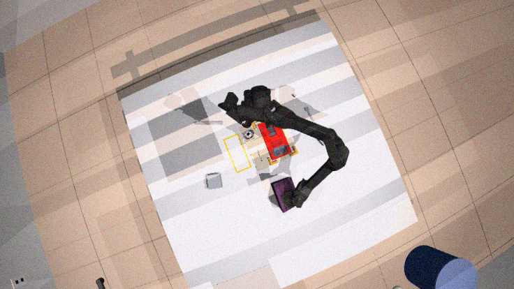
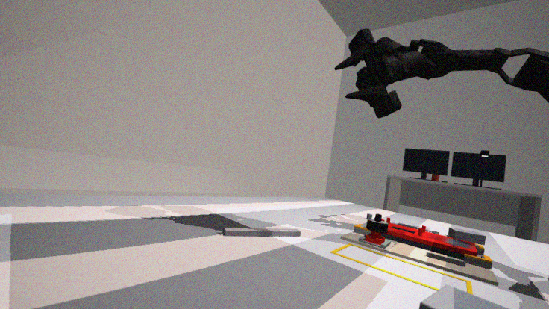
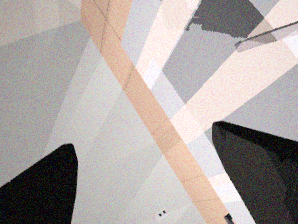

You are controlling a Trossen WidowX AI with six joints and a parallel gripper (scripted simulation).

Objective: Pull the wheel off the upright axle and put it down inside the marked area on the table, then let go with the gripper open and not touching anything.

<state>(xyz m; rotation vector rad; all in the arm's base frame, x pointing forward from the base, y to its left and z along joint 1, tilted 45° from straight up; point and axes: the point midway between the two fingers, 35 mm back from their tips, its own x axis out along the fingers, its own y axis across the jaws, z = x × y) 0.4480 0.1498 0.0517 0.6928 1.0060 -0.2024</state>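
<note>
Right now my gripper tip is 90 mm past the black wheel, 60 mm to the left of it and 280 mm above it. From my gripper tip the other things lie so: upright axle (90 mm behind, 60 mm to the right, 280 mm below).
</note>
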